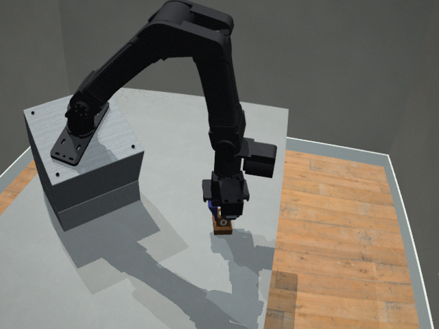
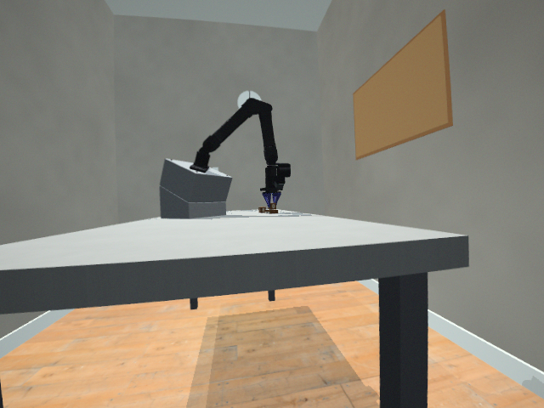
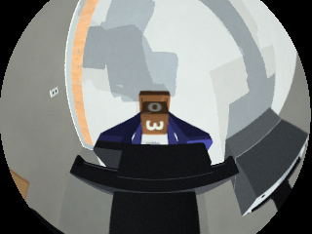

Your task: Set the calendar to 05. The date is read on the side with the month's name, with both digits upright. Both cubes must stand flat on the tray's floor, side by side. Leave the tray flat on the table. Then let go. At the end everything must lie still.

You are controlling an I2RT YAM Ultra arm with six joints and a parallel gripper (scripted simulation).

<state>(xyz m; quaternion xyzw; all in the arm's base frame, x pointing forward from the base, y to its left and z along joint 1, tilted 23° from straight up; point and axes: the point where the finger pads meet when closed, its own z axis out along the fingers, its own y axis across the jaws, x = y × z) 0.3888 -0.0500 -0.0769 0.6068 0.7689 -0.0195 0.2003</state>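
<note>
Right now my hand is right at the brown wooden cube. Round my hand: brown tray (1 cm to the left, 3 cm below).
</note>
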